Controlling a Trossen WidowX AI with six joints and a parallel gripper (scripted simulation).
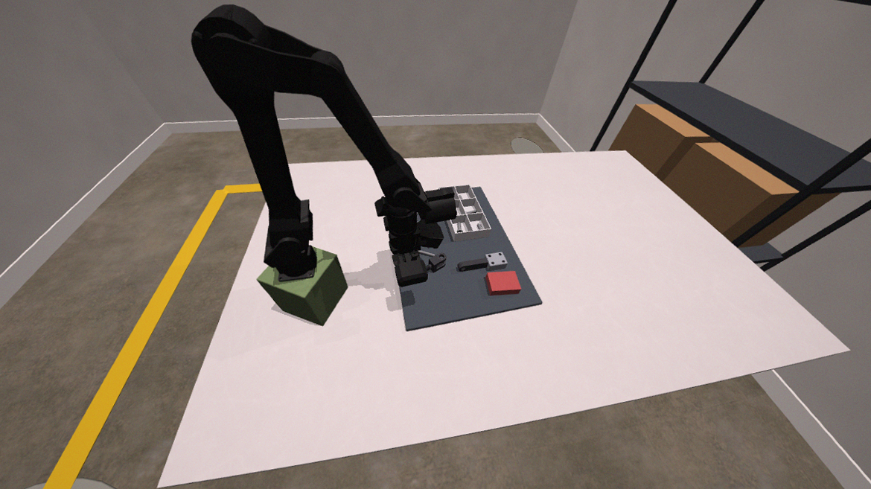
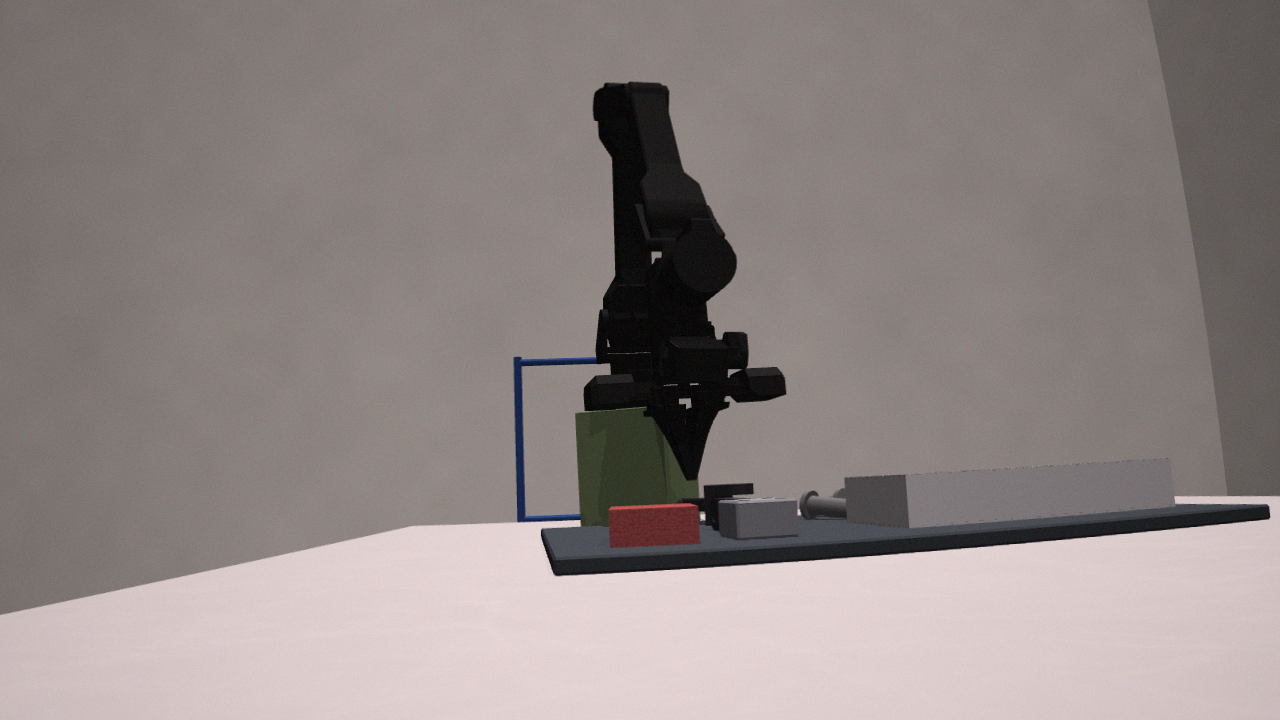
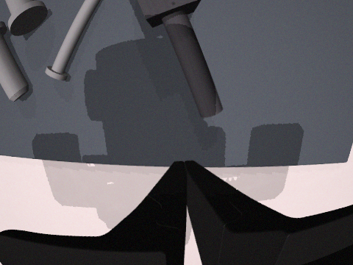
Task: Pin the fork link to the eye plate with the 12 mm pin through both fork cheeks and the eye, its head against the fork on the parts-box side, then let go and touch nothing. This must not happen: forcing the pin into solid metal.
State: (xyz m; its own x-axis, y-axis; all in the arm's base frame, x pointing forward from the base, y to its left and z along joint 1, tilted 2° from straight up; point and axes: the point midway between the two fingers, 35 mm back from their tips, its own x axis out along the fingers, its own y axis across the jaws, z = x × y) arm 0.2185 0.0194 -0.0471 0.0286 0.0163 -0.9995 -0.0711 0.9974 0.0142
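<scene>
Now: hand 8 cm short of the fork link, 6 cm above it and 1 cm to the right of it. Also, from my hand: grey mount 24 cm ahead, 6 cm below; dark mat 15 cm ahead, 10 cm to the left, 8 cm below; eye plate 16 cm ahead, 6 cm below.
</scene>
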